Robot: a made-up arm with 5 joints. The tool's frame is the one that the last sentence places.
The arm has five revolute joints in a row. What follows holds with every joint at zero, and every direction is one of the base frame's. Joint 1 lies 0.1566 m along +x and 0.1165 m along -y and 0.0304 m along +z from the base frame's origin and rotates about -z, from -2.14 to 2.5 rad. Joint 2 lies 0.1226 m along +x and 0.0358 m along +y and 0.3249 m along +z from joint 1 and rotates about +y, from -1.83 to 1.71 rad. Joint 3 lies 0.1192 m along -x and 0.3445 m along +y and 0.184 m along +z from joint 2 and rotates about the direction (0.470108, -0.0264, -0.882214), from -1.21 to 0.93 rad. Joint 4 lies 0.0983 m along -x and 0.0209 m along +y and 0.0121 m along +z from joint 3 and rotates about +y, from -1.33 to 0.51 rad. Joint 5 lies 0.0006 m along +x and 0.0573 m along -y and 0.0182 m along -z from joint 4 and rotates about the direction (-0.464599, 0.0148, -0.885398), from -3.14 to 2.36 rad. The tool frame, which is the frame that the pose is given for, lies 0.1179 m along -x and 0.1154 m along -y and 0.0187 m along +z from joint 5; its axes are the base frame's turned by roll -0.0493, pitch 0.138 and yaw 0.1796 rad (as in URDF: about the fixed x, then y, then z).
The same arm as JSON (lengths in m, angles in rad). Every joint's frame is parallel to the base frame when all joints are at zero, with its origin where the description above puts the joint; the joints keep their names.
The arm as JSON. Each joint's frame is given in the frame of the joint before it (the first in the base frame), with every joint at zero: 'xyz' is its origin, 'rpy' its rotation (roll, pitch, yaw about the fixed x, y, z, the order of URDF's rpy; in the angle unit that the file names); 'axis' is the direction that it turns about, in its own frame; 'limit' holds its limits. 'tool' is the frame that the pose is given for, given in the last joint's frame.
{"units": {"length": "m", "angle": "rad"}, "joints": [{"name": "joint 1", "type": "revolute", "origin": {"xyz": [0.1566, -0.1165, 0.0304], "rpy": [0.0, 0.0, 0.0]}, "axis": [0.0, 0.0, -1.0], "limit": {"lower": -2.14, "upper": 2.5}}, {"name": "joint 2", "type": "revolute", "origin": {"xyz": [0.1226, 0.0358, 0.3249], "rpy": [0.0, 0.0, 0.0]}, "axis": [0.0, 1.0, 0.0], "limit": {"lower": -1.83, "upper": 1.71}}, {"name": "joint 3", "type": "revolute", "origin": {"xyz": [-0.1192, 0.3445, 0.184], "rpy": [0.0, 0.0, 0.0]}, "axis": [0.470108, -0.0264, -0.882214], "limit": {"lower": -1.21, "upper": 0.93}}, {"name": "joint 4", "type": "revolute", "origin": {"xyz": [-0.0983, 0.0209, 0.0121], "rpy": [0.0, 0.0, 0.0]}, "axis": [0.0, 1.0, 0.0], "limit": {"lower": -1.33, "upper": 0.51}}, {"name": "joint 5", "type": "revolute", "origin": {"xyz": [0.0006, -0.0573, -0.0182], "rpy": [0.0, 0.0, 0.0]}, "axis": [-0.464599, 0.0148, -0.885398], "limit": {"lower": -3.14, "upper": 2.36}}], "tool": {"origin": {"xyz": [-0.1179, -0.1154, 0.0187], "rpy": [-0.0493, 0.138, 0.1796]}}}
